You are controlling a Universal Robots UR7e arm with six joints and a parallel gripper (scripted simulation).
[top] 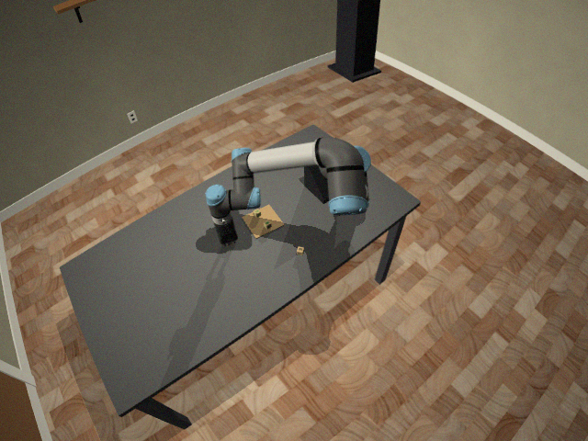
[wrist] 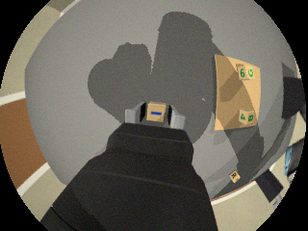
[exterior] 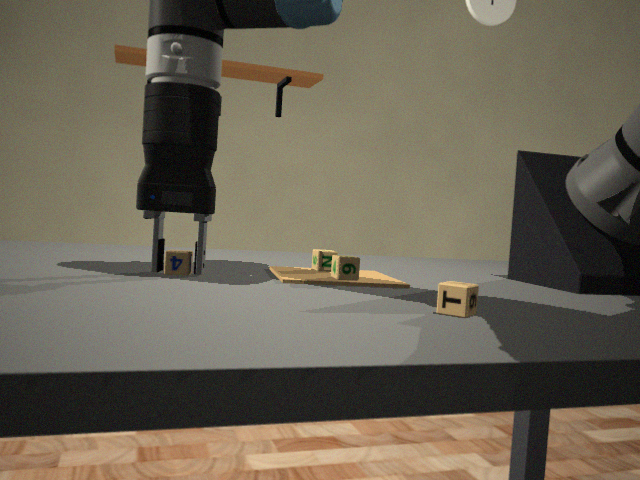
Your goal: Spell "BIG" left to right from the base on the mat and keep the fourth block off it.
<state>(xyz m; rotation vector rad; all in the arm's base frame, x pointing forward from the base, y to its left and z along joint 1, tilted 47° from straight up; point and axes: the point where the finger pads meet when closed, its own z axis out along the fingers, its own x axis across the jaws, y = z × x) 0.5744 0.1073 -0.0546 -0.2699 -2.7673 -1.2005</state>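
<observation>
The tan mat is 18 cm behind my hand, 2 cm to the right of it and 2 cm below it. From my hand the other things lie so: T block (22 cm behind, 22 cm to the left, 1 cm below).
</observation>
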